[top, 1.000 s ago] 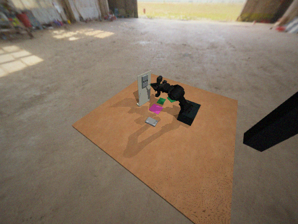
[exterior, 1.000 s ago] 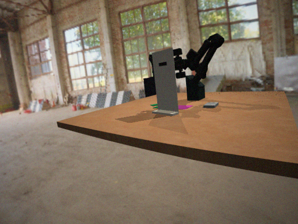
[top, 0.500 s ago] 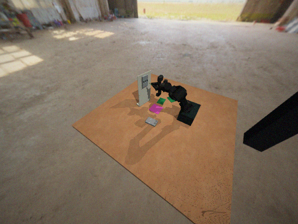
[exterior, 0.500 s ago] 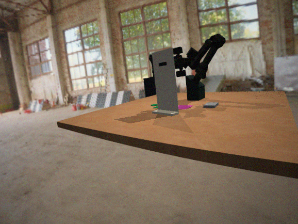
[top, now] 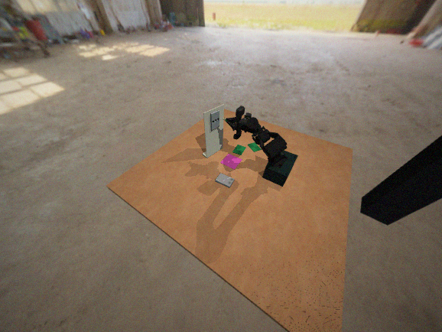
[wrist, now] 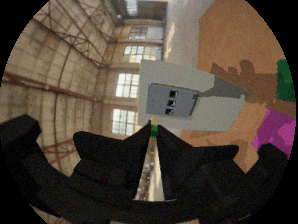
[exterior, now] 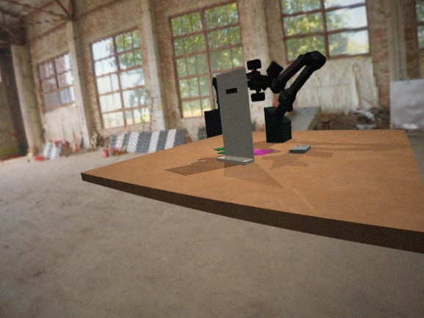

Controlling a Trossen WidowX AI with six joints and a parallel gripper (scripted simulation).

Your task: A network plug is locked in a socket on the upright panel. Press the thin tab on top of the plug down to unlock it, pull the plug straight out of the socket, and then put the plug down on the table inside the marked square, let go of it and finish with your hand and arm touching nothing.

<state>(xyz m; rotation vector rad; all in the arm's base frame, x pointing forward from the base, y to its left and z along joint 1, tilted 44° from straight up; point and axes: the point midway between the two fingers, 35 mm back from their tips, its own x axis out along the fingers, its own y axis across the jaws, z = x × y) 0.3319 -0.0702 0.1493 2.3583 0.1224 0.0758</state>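
Now: the magenta square 50 mm behind my gripper tip, 10 mm to the right of it and 320 mm below it. Also, from my gripper tip: upright panel: 100 mm ahead, 10 mm to the right, 160 mm below; plug: 10 mm ahead; grey plate: 120 mm behind, 170 mm to the left, 320 mm below.
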